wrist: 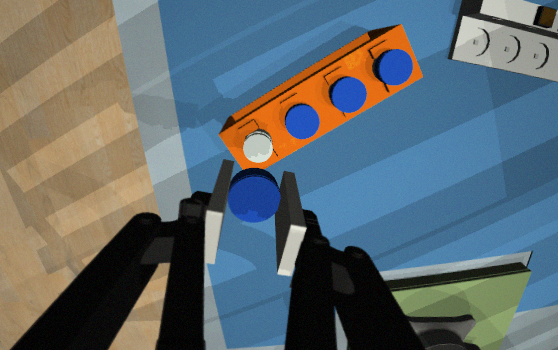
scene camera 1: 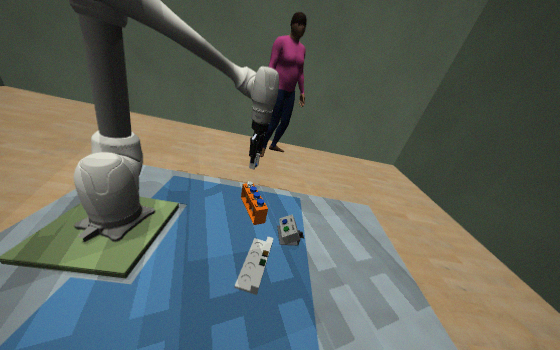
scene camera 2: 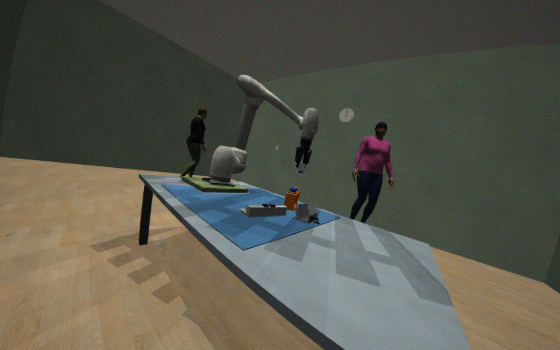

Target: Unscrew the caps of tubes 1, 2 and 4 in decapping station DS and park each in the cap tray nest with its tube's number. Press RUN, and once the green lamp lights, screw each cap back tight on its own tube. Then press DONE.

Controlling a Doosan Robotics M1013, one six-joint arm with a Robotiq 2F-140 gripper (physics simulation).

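Where they show: gripper, fingertip midpoint: (wrist: pixel 255 185) (scene camera 1: pixel 253 167) (scene camera 2: pixel 299 173); arm's base, origin of the base link: (scene camera 1: pixel 118 218) (scene camera 2: pixel 219 183).
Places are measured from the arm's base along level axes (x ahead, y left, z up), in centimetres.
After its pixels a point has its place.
The orange station (scene camera 1: pixel 258 215) @[x 51.8, y 22.0, z 3.5 cm] (scene camera 2: pixel 291 200) @[x 53.5, y 23.4, z 3.2 cm] (wrist: pixel 285 145) @[x 41.1, y 34.6, z 6.9 cm] stands on the blue mat. In the wrist view one end tube (wrist: pixel 258 147) @[x 41.3, y 37.6, z 9.3 cm] is uncapped, with a whitish top; the other three tubes carry blue caps (wrist: pixel 302 121) @[x 44.5, y 33.6, z 9.5 cm] (wrist: pixel 348 94) @[x 47.7, y 29.6, z 9.7 cm] (wrist: pixel 395 67) @[x 50.9, y 25.5, z 9.5 cm]. My gripper (scene camera 1: pixel 254 165) @[x 41.6, y 37.6, z 19.3 cm] (scene camera 2: pixel 301 170) @[x 41.6, y 37.6, z 19.3 cm] (wrist: pixel 255 185) @[x 41.6, y 37.6, z 19.3 cm] is shut on a blue cap (wrist: pixel 254 196) @[x 41.7, y 37.6, z 21.1 cm] and holds it in the air above the station, near the uncapped end. The white cap tray (scene camera 1: pixel 250 272) @[x 57.5, y -2.7, z -1.4 cm] (scene camera 2: pixel 267 211) @[x 62.0, y 0.8, z -0.2 cm] (wrist: pixel 492 52) @[x 55.6, y 7.1, z -1.5 cm] shows empty round nests. The grey button box (scene camera 1: pixel 288 226) @[x 66.8, y 18.9, z 4.9 cm] (scene camera 2: pixel 306 212) @[x 71.5, y 16.8, z 2.3 cm] has a blue button (scene camera 1: pixel 284 221) @[x 64.4, y 22.5, z 4.3 cm] and a green button (scene camera 1: pixel 286 229) @[x 66.2, y 18.0, z 4.3 cm].
The tray has a brownish square (scene camera 1: pixel 265 253) @[x 60.7, y 3.8, z 2.8 cm] and a dark green square (scene camera 1: pixel 263 262) @[x 61.1, y -0.1, z 2.7 cm] along one side. The arm's green base plate (scene camera 1: pixel 135 250) @[x 16.9, y -9.6, z 0.1 cm] (scene camera 2: pixel 200 185) @[x 12.6, y -16.8, z -0.5 cm] (wrist: pixel 480 295) @[x 14.2, y -7.9, z 0.1 cm] lies on the table. A person in pink (scene camera 1: pixel 289 60) (scene camera 2: pixel 375 155) and one in black (scene camera 2: pixel 197 131) stand beyond the table.
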